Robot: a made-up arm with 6 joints. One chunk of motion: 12 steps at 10 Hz.
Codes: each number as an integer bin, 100 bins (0 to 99) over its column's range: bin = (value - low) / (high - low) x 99, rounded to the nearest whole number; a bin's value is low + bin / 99 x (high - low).
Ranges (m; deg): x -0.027..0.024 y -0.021..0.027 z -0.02..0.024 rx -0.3..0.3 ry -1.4..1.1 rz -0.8..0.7
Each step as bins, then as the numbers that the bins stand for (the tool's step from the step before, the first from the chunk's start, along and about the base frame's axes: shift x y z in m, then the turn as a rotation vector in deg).
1 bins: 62 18 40 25 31 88
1 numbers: 0.00494 -0.01227 -0.00222 -0.148 -0.617 0.533
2 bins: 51 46 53 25 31 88
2 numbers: -0.00073 0.00130 0.00356 -0.148 -0.617 0.533
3 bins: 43 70 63 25 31 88
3 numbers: -0.00485 0.01294 0.00800 -0.148 -0.617 0.533
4 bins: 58 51 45 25 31 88
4 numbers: 0.00288 0.00373 0.00000 -0.148 -0.617 0.533
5 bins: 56 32 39 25 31 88
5 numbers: 0.00185 -0.00548 -0.00267 -0.148 -0.617 0.533
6 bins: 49 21 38 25 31 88
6 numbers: -0.00176 -0.01082 -0.00311 -0.148 -0.617 0.533
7 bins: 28 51 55 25 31 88
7 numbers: -0.01258 0.00373 0.00444 -0.148 -0.617 0.533
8 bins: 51 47 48 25 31 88
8 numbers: -0.00073 0.00179 0.00133 -0.148 -0.617 0.533
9 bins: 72 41 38 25 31 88
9 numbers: 0.01009 -0.00112 -0.00311 -0.148 -0.617 0.533
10 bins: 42 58 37 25 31 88
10 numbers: -0.00536 0.00712 -0.00356 -0.148 -0.617 0.533
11 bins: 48 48 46 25 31 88
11 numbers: -0.00227 0.00227 0.00044 -0.148 -0.617 0.533
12 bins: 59 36 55 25 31 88
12 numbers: 0.00339 -0.00355 0.00444 -0.148 -0.617 0.533
